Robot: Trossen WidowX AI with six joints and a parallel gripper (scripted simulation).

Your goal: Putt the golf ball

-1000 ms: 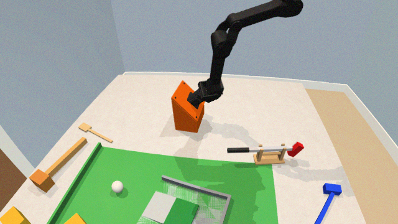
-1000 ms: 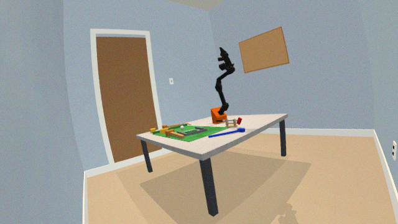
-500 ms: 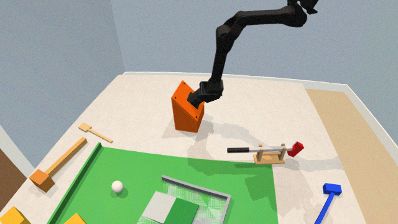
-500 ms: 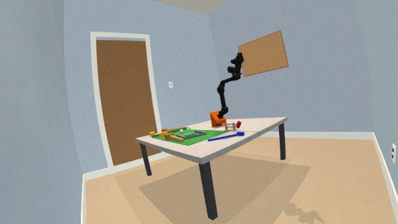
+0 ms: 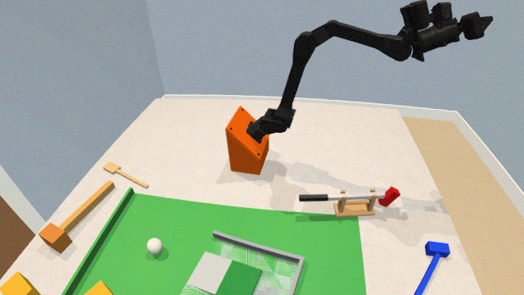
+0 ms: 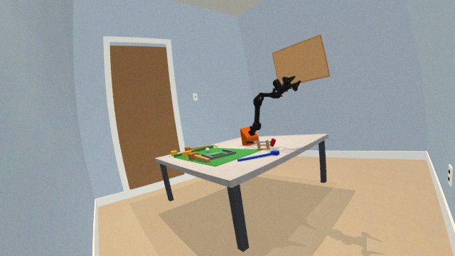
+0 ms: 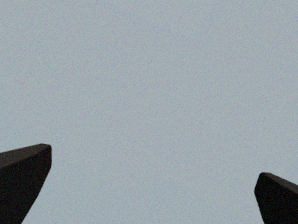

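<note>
Now: the red putter 47 cm below my gripper tip, 31 cm to the right of it and 22 cm ahead of it. Also, from my gripper tip: green mat: 64 cm to the right, 53 cm below, 50 cm ahead; then wooden stand: 50 cm below, 30 cm to the right, 22 cm ahead; then blue putter: 52 cm below, 44 cm ahead, 13 cm to the right.
</note>
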